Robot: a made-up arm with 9 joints. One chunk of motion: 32 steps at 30 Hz.
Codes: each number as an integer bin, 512 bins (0 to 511) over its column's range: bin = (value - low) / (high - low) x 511, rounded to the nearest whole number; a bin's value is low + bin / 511 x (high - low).
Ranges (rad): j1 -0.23..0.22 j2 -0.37..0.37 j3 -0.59..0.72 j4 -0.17..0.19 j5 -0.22..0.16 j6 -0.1..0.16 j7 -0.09..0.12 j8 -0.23..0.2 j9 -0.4..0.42
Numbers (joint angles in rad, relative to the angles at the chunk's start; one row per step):
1: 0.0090 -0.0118 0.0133 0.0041 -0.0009 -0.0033 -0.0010 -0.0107 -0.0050
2: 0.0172 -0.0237 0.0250 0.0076 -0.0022 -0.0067 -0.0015 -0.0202 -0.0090
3: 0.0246 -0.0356 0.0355 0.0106 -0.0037 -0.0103 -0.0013 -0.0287 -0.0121
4: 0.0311 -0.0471 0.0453 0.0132 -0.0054 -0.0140 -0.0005 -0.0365 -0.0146
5: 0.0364 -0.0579 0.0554 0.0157 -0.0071 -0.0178 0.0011 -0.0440 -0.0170
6: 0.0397 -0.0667 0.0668 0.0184 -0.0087 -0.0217 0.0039 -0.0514 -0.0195
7: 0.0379 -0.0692 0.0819 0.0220 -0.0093 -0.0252 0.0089 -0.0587 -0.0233
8: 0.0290 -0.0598 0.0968 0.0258 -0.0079 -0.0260 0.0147 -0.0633 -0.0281
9: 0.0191 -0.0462 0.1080 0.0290 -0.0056 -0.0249 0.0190 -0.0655 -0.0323
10: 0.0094 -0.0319 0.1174 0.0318 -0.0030 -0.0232 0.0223 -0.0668 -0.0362
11: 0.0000 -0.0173 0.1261 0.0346 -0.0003 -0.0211 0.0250 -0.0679 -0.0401
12: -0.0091 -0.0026 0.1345 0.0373 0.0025 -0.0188 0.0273 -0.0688 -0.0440
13: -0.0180 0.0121 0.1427 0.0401 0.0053 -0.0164 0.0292 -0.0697 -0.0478
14: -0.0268 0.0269 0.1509 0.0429 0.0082 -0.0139 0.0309 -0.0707 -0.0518
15: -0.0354 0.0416 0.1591 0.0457 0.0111 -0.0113 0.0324 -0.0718 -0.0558
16: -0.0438 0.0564 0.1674 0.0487 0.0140 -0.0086 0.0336 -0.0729 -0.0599
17: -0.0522 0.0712 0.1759 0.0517 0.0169 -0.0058 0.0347 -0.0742 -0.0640
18: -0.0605 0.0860 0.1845 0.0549 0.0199 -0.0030 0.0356 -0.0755 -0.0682
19: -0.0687 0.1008 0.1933 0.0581 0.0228 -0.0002 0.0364 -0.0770 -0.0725
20: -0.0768 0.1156 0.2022 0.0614 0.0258 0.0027 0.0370 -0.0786 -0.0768
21: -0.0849 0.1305 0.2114 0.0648 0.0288 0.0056 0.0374 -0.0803 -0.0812
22: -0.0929 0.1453 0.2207 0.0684 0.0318 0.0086 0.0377 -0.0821 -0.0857
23: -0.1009 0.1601 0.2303 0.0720 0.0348 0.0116 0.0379 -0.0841 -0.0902
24: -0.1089 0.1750 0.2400 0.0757 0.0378 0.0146 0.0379 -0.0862 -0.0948
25: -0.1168 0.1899 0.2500 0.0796 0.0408 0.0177 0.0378 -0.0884 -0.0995
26: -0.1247 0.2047 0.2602 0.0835 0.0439 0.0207 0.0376 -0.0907 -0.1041
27: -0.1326 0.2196 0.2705 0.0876 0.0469 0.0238 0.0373 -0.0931 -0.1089
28: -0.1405 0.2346 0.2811 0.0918 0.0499 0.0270 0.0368 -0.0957 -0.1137
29: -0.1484 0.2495 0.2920 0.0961 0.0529 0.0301 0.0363 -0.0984 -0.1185
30: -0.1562 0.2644 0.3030 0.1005 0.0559 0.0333 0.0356 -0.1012 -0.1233
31: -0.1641 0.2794 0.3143 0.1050 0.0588 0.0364 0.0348 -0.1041 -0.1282
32: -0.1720 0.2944 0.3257 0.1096 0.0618 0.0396 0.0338 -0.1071 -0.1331
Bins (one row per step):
1: 271 247 235 247 295 190 217 261 246
2: 281 239 240 252 293 183 215 249 244
3: 289 231 244 256 291 176 216 239 242
4: 296 223 248 260 289 169 218 230 240
5: 303 216 252 264 286 162 222 221 239
6: 306 209 256 267 284 154 228 212 237
7: 304 208 262 273 283 147 241 204 235
8: 294 214 268 278 285 145 255 198 232
9: 283 224 272 282 288 148 265 195 229
10: 272 233 276 286 292 151 273 194 227
11: 261 244 279 290 295 155 280 193 224
12: 251 254 283 294 299 160 285 192 222
13: 241 264 286 298 303 164 290 190 219
14: 231 274 289 302 307 169 294 189 217
15: 221 284 292 306 311 174 298 188 214
16: 211 294 295 310 315 180 301 187 212
17: 202 305 299 315 319 185 303 185 209
18: 192 315 302 319 323 191 306 184 207
19: 183 325 306 324 327 196 308 182 204
20: 174 335 309 328 331 202 309 180 201
21: 165 346 313 333 335 208 310 178 199
22: 156 356 316 338 339 213 311 176 196
23: 147 366 320 344 343 219 311 173 193
24: 138 376 324 349 347 225 311 171 190
25: 129 387 328 354 351 231 311 168 187
26: 120 397 332 360 355 237 310 166 184
27: 111 407 336 366 359 243 310 163 181
28: 102 418 340 372 363 250 309 160 178
29: 93 428 344 378 367 256 307 156 175
30: 84 438 348 384 371 262 306 153 172
31: 75 448 353 390 375 268 304 150 169
32: 66 459 357 397 379 274 301 146 166

